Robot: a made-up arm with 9 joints. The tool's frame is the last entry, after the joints. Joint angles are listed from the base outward.
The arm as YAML. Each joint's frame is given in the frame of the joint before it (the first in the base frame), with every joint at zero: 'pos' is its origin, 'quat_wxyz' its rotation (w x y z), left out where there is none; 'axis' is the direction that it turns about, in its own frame. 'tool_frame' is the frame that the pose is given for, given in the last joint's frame.
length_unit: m
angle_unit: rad
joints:
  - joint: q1
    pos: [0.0, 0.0, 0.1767]
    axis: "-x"
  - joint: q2
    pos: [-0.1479, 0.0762, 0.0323]
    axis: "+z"
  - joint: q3
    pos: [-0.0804, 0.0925, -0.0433]
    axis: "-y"
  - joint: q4
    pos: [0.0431, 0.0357, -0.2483]
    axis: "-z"
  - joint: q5
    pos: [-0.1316, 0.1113, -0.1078]
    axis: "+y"
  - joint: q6
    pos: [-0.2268, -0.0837, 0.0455]
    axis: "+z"
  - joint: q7
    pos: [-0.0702, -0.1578, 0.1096]
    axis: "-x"
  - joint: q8
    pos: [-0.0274, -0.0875, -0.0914]
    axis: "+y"
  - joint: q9
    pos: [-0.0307, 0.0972, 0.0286]
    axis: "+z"
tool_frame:
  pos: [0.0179, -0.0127, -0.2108]
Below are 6 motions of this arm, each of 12 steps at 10 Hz.
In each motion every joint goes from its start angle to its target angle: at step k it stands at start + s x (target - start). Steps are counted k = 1, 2, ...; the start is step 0. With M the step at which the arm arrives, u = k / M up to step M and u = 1 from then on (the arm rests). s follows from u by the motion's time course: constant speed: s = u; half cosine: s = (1 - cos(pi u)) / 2; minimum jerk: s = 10 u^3 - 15 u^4 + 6 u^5.
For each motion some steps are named. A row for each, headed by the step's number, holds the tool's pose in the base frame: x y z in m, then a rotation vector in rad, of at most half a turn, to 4 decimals.
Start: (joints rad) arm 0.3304 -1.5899 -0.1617 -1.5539 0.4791 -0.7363 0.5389 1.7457 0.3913
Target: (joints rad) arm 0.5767 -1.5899 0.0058 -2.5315 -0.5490 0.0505 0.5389 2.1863 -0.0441
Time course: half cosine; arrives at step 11
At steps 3, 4, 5, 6, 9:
3: -0.6381 0.0356 0.0554 0.0840 1.9576 -0.9478
4: -0.6447 -0.0856 0.0347 -0.1355 1.9104 -0.8483
5: -0.6227 -0.2240 0.0223 -0.3906 1.8423 -0.7370
6: -0.5686 -0.3590 0.0208 -0.6559 1.7520 -0.6217
9: -0.3371 -0.6033 0.0467 -1.2593 1.4349 -0.3311

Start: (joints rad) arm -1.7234 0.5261 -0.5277 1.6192 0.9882 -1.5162 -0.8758 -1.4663 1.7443
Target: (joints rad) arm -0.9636 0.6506 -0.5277 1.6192 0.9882 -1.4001 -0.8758 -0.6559 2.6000
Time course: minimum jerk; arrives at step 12
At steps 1, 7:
1: -0.4225 0.0411 0.4813 -0.0587 1.0696 0.5262
7: -0.4393 0.2784 0.3744 0.2914 0.9446 0.5000

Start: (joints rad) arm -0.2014 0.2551 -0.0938 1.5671 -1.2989 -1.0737 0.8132 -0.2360 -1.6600
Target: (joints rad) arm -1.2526 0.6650 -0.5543 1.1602 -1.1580 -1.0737 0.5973 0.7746 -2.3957
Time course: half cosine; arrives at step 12
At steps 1, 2, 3, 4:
1: -0.4339 0.5981 -0.6562 0.1434 0.8461 1.9354
2: -0.4573 0.6321 -0.6259 0.1221 0.7602 1.9859
3: -0.4941 0.6822 -0.5739 0.0957 0.6113 2.0573
4: -0.5419 0.7390 -0.4995 0.0764 0.3978 2.1321

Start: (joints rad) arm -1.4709 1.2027 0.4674 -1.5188 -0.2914 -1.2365 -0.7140 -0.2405 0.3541
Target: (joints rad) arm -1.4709 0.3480 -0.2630 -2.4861 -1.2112 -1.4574 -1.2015 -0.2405 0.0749
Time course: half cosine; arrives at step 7
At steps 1, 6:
1: 0.0599 0.4638 0.1885 -2.1912 1.5308 -1.5319
6: -0.1417 0.4963 0.0946 -2.1244 -0.8293 -1.1000

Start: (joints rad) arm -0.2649 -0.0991 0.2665 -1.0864 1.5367 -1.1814 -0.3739 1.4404 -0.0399
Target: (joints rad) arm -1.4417 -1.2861 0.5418 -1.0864 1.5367 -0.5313 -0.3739 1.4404 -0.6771
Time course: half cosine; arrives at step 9
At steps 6, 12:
6: -0.1947 0.0427 0.5216 0.0302 2.7803 -0.0541
12: -0.1313 -0.0844 0.4923 0.0319 2.9698 0.4689

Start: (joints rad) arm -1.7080 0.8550 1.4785 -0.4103 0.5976 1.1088 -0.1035 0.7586 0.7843
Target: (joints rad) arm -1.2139 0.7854 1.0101 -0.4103 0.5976 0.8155 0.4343 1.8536 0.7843
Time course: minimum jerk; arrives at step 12
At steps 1, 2, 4, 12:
1: 0.1407 0.2076 0.2722 -0.4219 -1.4267 1.3479
2: 0.1399 0.2097 0.2609 -0.4227 -1.3783 1.3628
4: 0.1296 0.2143 0.1954 -0.4301 -1.0930 1.4335
12: -0.0228 0.1042 -0.0244 -0.5066 0.2970 1.3686

